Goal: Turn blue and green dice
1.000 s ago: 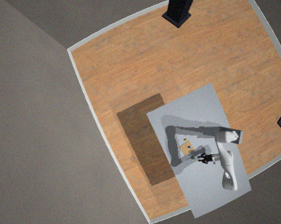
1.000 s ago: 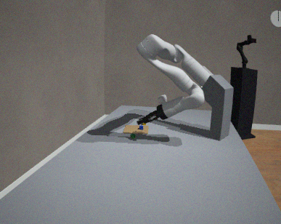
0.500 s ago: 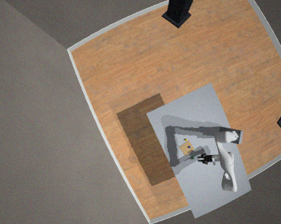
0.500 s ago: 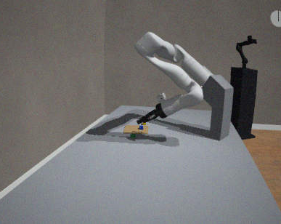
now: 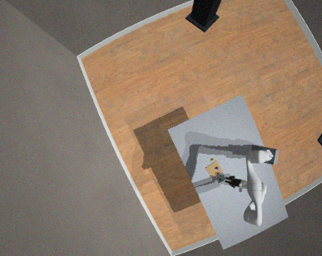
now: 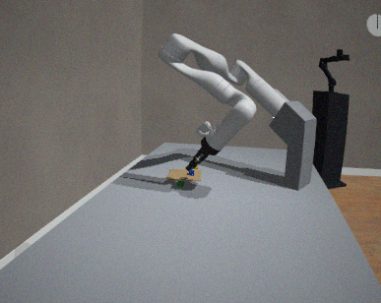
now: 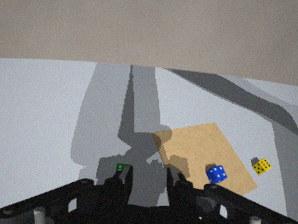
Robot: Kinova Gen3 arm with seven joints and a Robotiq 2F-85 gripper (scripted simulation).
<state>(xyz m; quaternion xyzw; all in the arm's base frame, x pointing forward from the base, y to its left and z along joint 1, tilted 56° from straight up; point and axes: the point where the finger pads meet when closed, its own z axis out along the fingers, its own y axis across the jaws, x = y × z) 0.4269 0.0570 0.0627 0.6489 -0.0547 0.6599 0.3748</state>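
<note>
Right now the green die is 40 mm ahead of my hand, 10 mm to the right of it and 80 mm below it. The rest, counted from my hand: blue die (20 mm behind, 120 mm to the right, 70 mm below); then tan mat (130 mm to the right, 90 mm below); then yellow die (60 mm behind, 220 mm to the right, 80 mm below).
</note>
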